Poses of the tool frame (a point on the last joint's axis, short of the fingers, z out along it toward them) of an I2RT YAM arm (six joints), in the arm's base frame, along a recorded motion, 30 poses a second.
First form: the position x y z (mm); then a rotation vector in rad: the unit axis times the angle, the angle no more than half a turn.
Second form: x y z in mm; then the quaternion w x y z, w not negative. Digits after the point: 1 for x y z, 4 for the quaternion.
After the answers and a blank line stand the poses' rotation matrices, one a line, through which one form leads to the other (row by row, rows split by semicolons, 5 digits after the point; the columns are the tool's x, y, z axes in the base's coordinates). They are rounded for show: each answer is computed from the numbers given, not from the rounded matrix.
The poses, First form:
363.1, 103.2, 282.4, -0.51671, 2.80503, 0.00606
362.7, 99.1, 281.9, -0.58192, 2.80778, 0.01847
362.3, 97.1, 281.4, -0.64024, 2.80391, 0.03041
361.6, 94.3, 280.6, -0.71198, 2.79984, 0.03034
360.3, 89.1, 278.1, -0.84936, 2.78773, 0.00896
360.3, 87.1, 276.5, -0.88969, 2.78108, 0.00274
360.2, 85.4, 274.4, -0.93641, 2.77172, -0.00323
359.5, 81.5, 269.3, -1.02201, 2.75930, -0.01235
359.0, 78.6, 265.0, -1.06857, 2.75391, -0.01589
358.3, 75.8, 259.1, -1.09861, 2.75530, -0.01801
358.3, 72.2, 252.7, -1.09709, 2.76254, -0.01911
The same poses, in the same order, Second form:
363.1, 103.2, 282.4, 0.1442, -0.1793, 0.9732, 0.0021
362.7, 99.1, 281.9, 0.1366, -0.2010, 0.9700, 0.0064
362.3, 97.1, 281.4, 0.1323, -0.2206, 0.9663, 0.0105
361.6, 94.3, 280.6, 0.1259, -0.2445, 0.9614, 0.0104
360.3, 89.1, 278.1, 0.1134, -0.2896, 0.9504, 0.0031
360.3, 87.1, 276.5, 0.1106, -0.3028, 0.9466, 0.0009
360.2, 85.4, 274.4, 0.1078, -0.3182, 0.9419, -0.0011
359.5, 81.5, 269.3, 0.0994, -0.3456, 0.9331, -0.0042
359.0, 78.6, 265.0, 0.0937, -0.3601, 0.9282, -0.0054
358.3, 75.8, 259.1, 0.0875, -0.3689, 0.9253, -0.0060
358.3, 72.2, 252.7, 0.0845, -0.3678, 0.9261, -0.0064

-0.89415 -0.34952 0.27987; -0.34831 0.93572 0.05578; -0.28137 -0.04760 -0.95842
-0.88184 -0.39174 0.26246; -0.38826 0.91909 0.06731; -0.26759 -0.04255 -0.96259
-0.86764 -0.42918 0.25103; -0.42363 0.90242 0.07863; -0.26028 -0.03812 -0.96478
-0.84876 -0.47269 0.23700; -0.46745 0.88025 0.08159; -0.24719 -0.04153 -0.96808
-0.80657 -0.55111 0.21382; -0.54972 0.83228 0.07149; -0.21736 -0.05988 -0.97425
-0.79212 -0.57352 0.20884; -0.57311 0.81659 0.06876; -0.20997 -0.06522 -0.97553
-0.77426 -0.59919 0.20371; -0.59966 0.79749 0.06652; -0.20232 -0.07066 -0.97677
-0.74136 -0.64414 0.18834; -0.64580 0.76108 0.06090; -0.18256 -0.07648 -0.98021
-0.72304 -0.66755 0.17772; -0.66956 0.74053 0.05752; -0.17000 -0.07740 -0.98240
-0.71244 -0.68171 0.16645; -0.68382 0.72769 0.05340; -0.15753 -0.07578 -0.98460
-0.71523 -0.68006 0.16114; -0.68222 0.72942 0.05026; -0.15171 -0.07399 -0.98565

